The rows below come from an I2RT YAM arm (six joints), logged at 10 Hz.
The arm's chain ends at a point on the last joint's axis. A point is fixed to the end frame.
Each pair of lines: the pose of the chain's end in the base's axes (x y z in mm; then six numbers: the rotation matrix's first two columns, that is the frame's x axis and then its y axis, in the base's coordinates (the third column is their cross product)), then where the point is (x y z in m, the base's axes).
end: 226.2, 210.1, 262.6, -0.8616, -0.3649, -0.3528, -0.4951, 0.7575, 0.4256
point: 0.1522 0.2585 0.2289
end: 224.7, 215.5, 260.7, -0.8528, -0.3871, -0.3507, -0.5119, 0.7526, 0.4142
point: 0.1498 0.2620 0.2262
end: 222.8, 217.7, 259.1, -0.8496, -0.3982, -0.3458, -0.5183, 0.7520, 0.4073
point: 0.1474 0.2631 0.2242
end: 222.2, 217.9, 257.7, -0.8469, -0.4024, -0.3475, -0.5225, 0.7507, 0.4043
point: 0.1468 0.2630 0.2225
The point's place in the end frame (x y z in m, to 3 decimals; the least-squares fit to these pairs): 0.058 0.059 0.046
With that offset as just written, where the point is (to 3 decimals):
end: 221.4, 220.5, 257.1, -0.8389, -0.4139, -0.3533, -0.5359, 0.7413, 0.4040
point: 0.145 0.265 0.222
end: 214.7, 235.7, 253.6, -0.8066, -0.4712, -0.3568, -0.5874, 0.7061, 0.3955
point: 0.136 0.274 0.217
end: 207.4, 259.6, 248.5, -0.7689, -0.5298, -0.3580, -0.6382, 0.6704, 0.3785
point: 0.127 0.292 0.211
